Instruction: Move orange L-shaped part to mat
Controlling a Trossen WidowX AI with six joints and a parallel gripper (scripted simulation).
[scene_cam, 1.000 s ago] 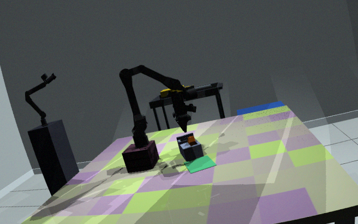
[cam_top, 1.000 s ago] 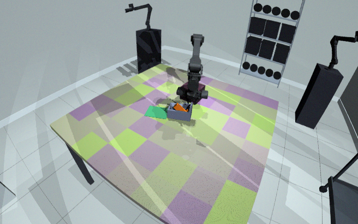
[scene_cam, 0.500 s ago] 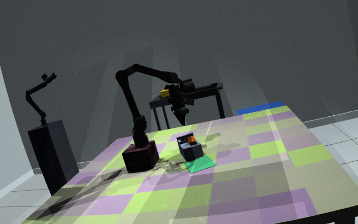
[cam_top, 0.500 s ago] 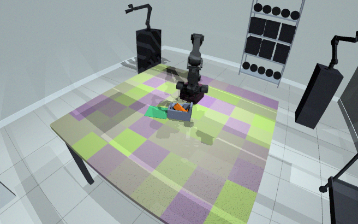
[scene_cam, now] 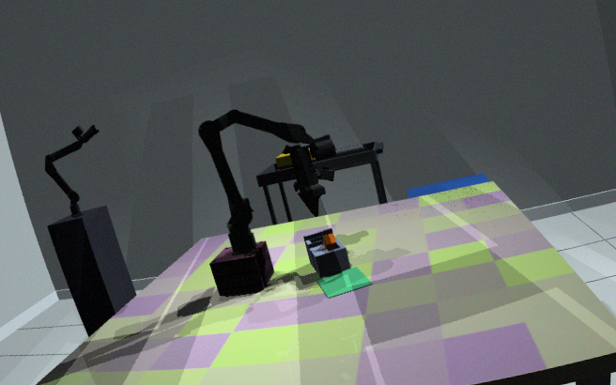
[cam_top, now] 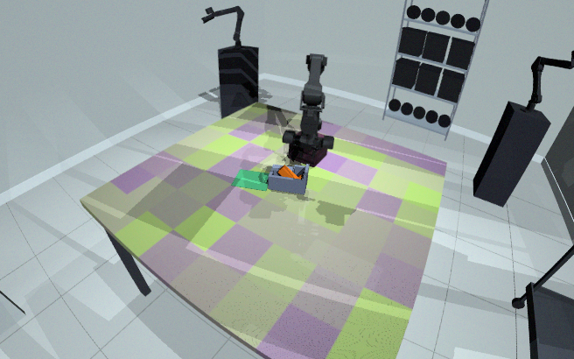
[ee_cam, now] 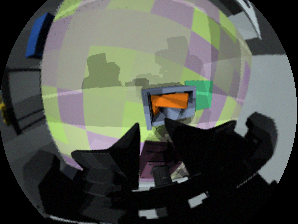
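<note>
My gripper tip is now 1 cm short of the orange L-shaped part, 4 cm to the left of it and 10 cm above it. The rest, counted from my gripper tip: green mat (7 cm ahead, 21 cm to the right, 16 cm below).
</note>
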